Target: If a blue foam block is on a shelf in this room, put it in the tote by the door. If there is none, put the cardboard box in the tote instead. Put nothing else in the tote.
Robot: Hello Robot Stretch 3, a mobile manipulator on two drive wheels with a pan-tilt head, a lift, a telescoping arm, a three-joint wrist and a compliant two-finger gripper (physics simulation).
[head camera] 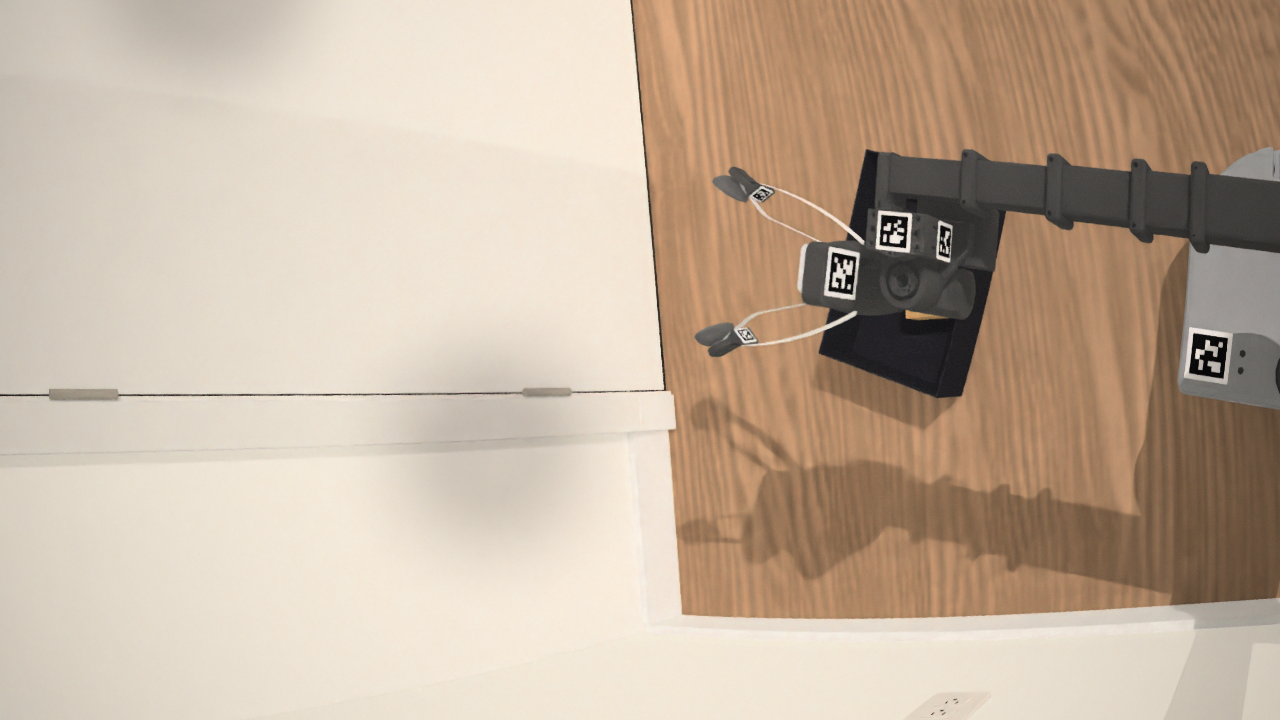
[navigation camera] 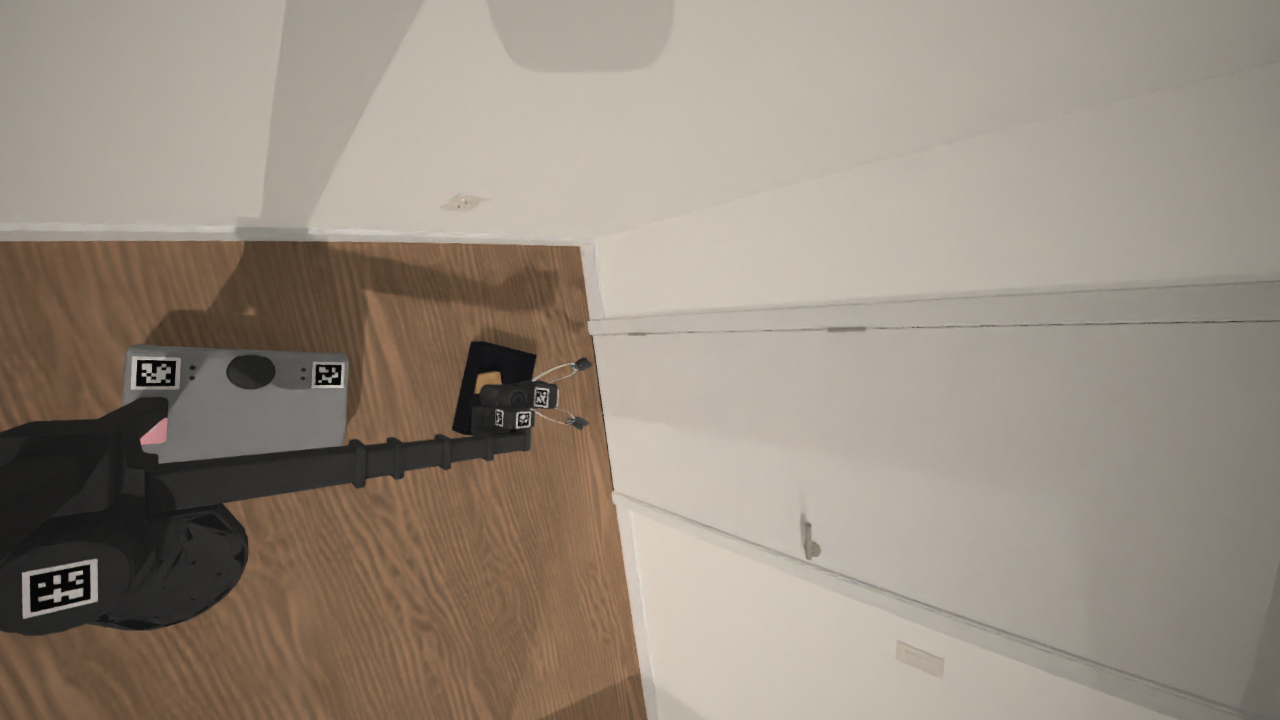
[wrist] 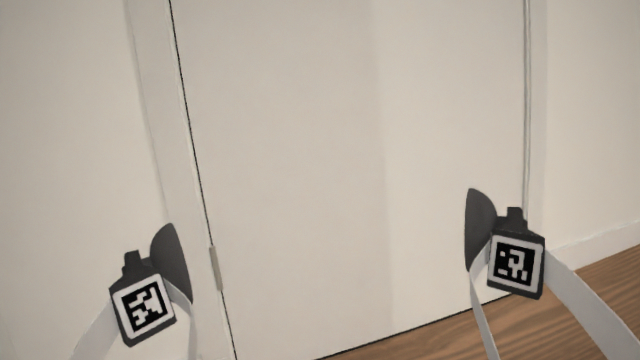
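Seen in the pictures: gripper, fingertip midpoint: (head camera: 708, 258) (navigation camera: 588, 393) (wrist: 324, 235); robot's base, link origin: (navigation camera: 251, 369).
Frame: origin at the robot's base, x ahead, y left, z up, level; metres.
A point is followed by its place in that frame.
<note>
The black tote (head camera: 960, 351) @[x 0.043, y -0.520, z 0.057 m] (navigation camera: 466, 394) @[x -0.067, y -0.502, z 0.055 m] stands on the floor by the door (head camera: 313, 223) @[x -0.033, y -1.119, z 0.685 m] (navigation camera: 895, 402) @[x -0.009, y -1.113, z 1.137 m] (wrist: 300, 150) @[x -0.009, y -1.113, z 0.487 m]. A small part of the tan cardboard box (head camera: 928, 315) @[x 0.001, y -0.579, z 0.053 m] (navigation camera: 488, 382) @[x -0.028, y -0.575, z 0.054 m] shows inside the tote; the wrist hides the rest. My gripper (head camera: 725, 260) @[x -0.026, y -0.634, z 0.503 m] (navigation camera: 580, 393) @[x -0.026, y -0.634, z 0.503 m] (wrist: 324, 235) @[x -0.026, y -0.634, z 0.503 m] is open, with its fingers wide apart and empty. The wrist is above the tote, and the fingertips reach past the tote's door side, facing the door. The tote and box do not show in the wrist view. A blue foam block does not show in these views.
The arm (head camera: 1092, 198) @[x -0.099, y -0.201, z 0.619 m] (navigation camera: 268, 474) @[x -0.099, y -0.017, z 0.623 m] reaches out from my base (head camera: 1230, 286) @[x -0.086, y -0.109, z 0.160 m] (navigation camera: 295, 411) @[x -0.083, y -0.074, z 0.160 m]. The door handle (navigation camera: 810, 541) @[x -0.461, y -1.180, z 0.932 m] is on the door. A wall with an outlet (head camera: 950, 705) @[x 0.400, y -0.321, z 0.395 m] (navigation camera: 463, 202) @[x 0.398, y -0.315, z 0.417 m] runs beside the tote and meets the door wall in a corner.
</note>
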